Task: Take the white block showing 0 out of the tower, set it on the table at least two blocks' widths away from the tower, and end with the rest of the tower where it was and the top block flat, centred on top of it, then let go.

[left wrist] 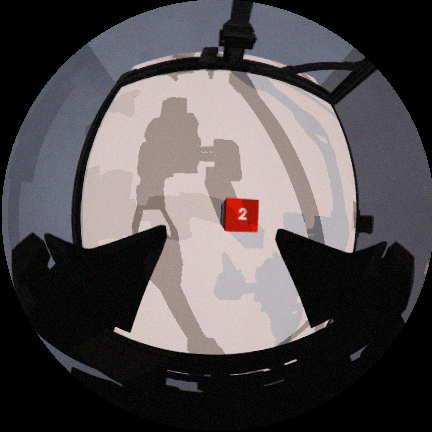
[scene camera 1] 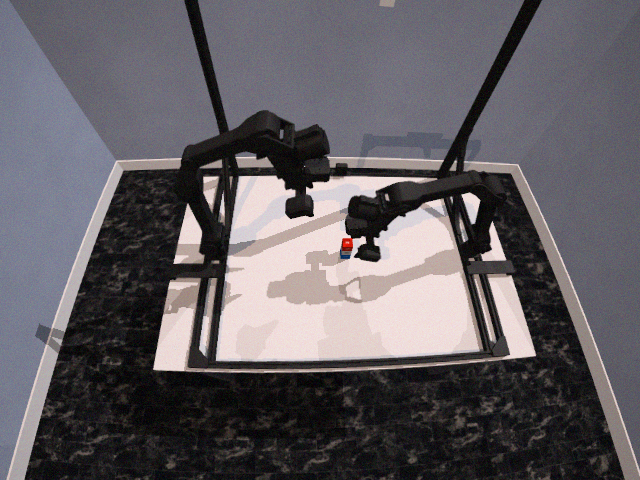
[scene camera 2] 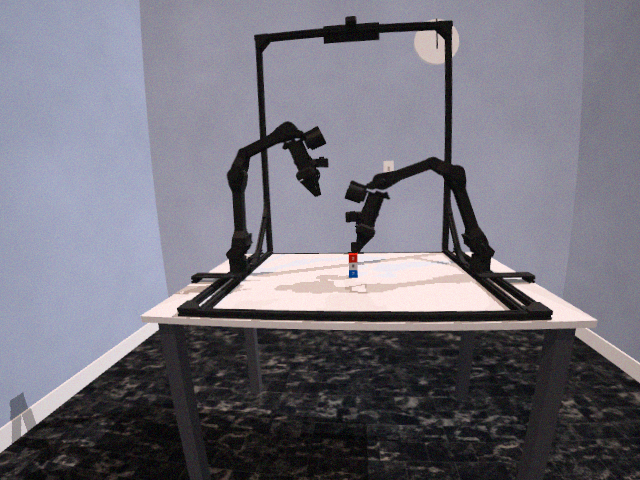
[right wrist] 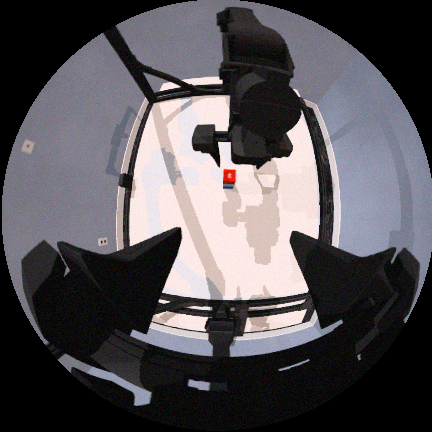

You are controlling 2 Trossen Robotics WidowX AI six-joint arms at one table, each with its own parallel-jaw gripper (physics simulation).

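Frame: origin at the left arm's base, x left, y up, z ahead, level; metres.
Where they show: left gripper, between the fingertips: [left wrist: 222,232] [scene camera 1: 353,244] [scene camera 2: 356,248] [right wrist: 238,166]; right gripper, between the fingertips: [scene camera 1: 311,201] [scene camera 2: 318,195] [right wrist: 237,234]; left arm's base, origin of its link: [scene camera 1: 470,250] [scene camera 2: 480,270] [right wrist: 228,87]; right arm's base, origin of its link: [left wrist: 232,60] [scene camera 1: 215,251] [scene camera 2: 238,271] [right wrist: 220,310].
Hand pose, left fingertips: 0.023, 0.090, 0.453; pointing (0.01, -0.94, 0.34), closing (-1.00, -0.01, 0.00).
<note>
Things, the pixels of their top centre, and the offset from my left fingertips, as dx, dy, dz. "*": a spot on its surface instead. Level surfaces: height alone.
- red block marked 2, centre of its top: [left wrist: 242,214] [right wrist: 229,174] [scene camera 1: 347,242] [scene camera 2: 353,253] -0.020, -0.023, +0.014
- white block, centre of its top: [scene camera 1: 346,246] [scene camera 2: 353,261] -0.020, -0.052, +0.014
- blue block, centre of its top: [scene camera 1: 345,250] [scene camera 2: 353,268] -0.020, -0.081, +0.014
- white table, height of its surface: dy -0.110
- black frame, a spot on its surface: [scene camera 2: 361,314] * +0.356, -0.091, -0.009
The tower stands upright on the table, with a red block marked 2 [scene camera 1: 346,242] [scene camera 2: 353,257] [left wrist: 242,215] [right wrist: 229,176] on top, a white block [scene camera 1: 346,251] [scene camera 2: 353,266] in the middle and a blue block [scene camera 1: 345,256] [scene camera 2: 353,273] at the bottom. The white block's digit is too small to read surely. My left gripper [scene camera 1: 362,253] [scene camera 2: 357,248] [left wrist: 222,232] [right wrist: 238,166] is open and empty, above and just to the right of the tower in the scene views. My right gripper [scene camera 1: 301,207] [scene camera 2: 316,193] [right wrist: 237,234] is open and empty, higher up and to the left of the tower.
The white table [scene camera 1: 413,325] [scene camera 2: 392,303] has a black frame [scene camera 1: 341,363] [scene camera 2: 361,314] around its working area. Upright posts and an overhead bar [scene camera 2: 305,34] stand at the back. Arm shadows lie across the table around the tower.
</note>
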